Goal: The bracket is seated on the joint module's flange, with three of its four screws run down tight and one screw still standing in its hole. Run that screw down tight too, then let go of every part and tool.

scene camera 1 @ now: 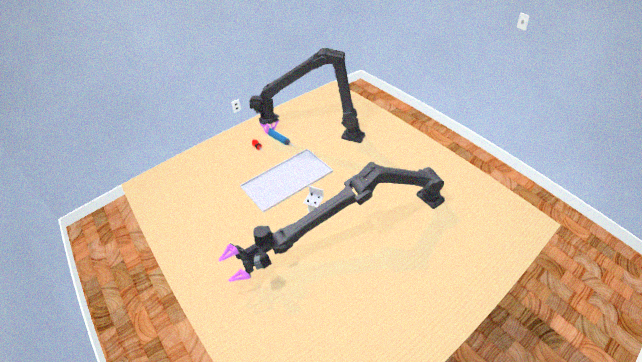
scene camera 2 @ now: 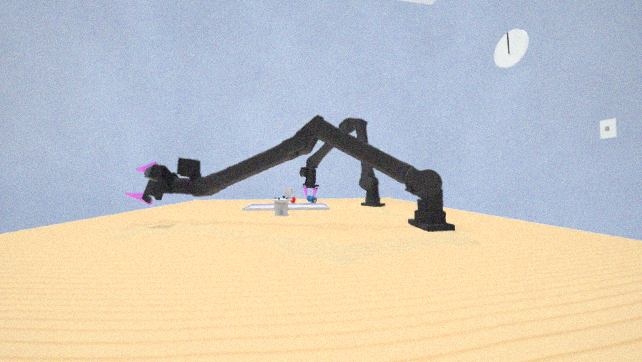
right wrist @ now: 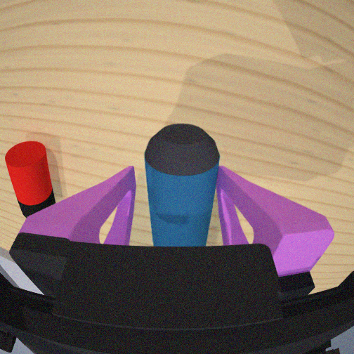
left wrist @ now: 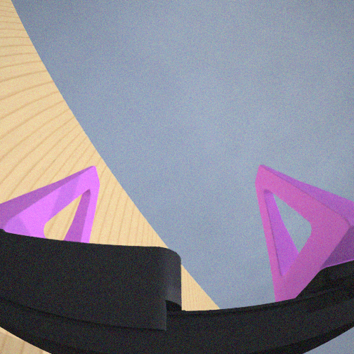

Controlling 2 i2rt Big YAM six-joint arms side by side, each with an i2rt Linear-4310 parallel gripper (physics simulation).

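Places are measured from the left arm's base along level axes (x ahead, y left, z up), in metres.
Pixels of known places: left gripper, fingertip midpoint: point(scene camera 1: 224, 271) point(scene camera 2: 131, 181); right gripper, fingertip midpoint: point(scene camera 1: 270, 132); left arm's base, link origin: point(scene camera 1: 430, 197) point(scene camera 2: 429, 226); right arm's base, link origin: point(scene camera 1: 353, 136) point(scene camera 2: 372, 205).
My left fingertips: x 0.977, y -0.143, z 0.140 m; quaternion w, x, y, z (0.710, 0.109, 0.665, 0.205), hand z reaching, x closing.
For each thing: its top centre in the pictures, then the offset to it from my left fingertips.
- pale joint module, top centre: point(scene camera 2: 281, 199) point(scene camera 1: 313, 199) 0.505 m back, 0.146 m right, 0.076 m down
- blue screwdriver, top centre: point(scene camera 1: 280, 135) point(scene camera 2: 312, 196) 0.647 m back, 0.664 m right, 0.099 m down
- red tool, top centre: point(scene camera 1: 258, 144) point(scene camera 2: 292, 197) 0.514 m back, 0.692 m right, 0.106 m down
The white bracket point(scene camera 1: 315, 191) point(scene camera 2: 289, 192) sits on the pale joint module point(scene camera 1: 311, 208) point(scene camera 2: 281, 208), with dark screw heads on it; which screw stands proud is too small to tell. A blue screwdriver point(scene camera 1: 278, 136) point(scene camera 2: 312, 199) point(right wrist: 181, 210) with a dark handle end lies on the table. My right gripper point(scene camera 1: 269, 129) point(scene camera 2: 310, 193) point(right wrist: 175, 174) points down with its fingers on both sides of that handle; it is partly open, with a gap at the picture-left finger in its wrist view. My left gripper point(scene camera 1: 224, 270) point(scene camera 2: 131, 182) point(left wrist: 177, 174) is wide open and empty, raised above the table away from the parts.
A red tool point(scene camera 1: 256, 144) point(scene camera 2: 293, 199) point(right wrist: 29, 175) with a black collar lies beside the blue screwdriver. A shallow pale tray point(scene camera 1: 264, 209) point(scene camera 2: 322, 206) lies between the tools and the module. In scene camera 1, the left forearm passes close to the module. The table edge shows in the left wrist view.
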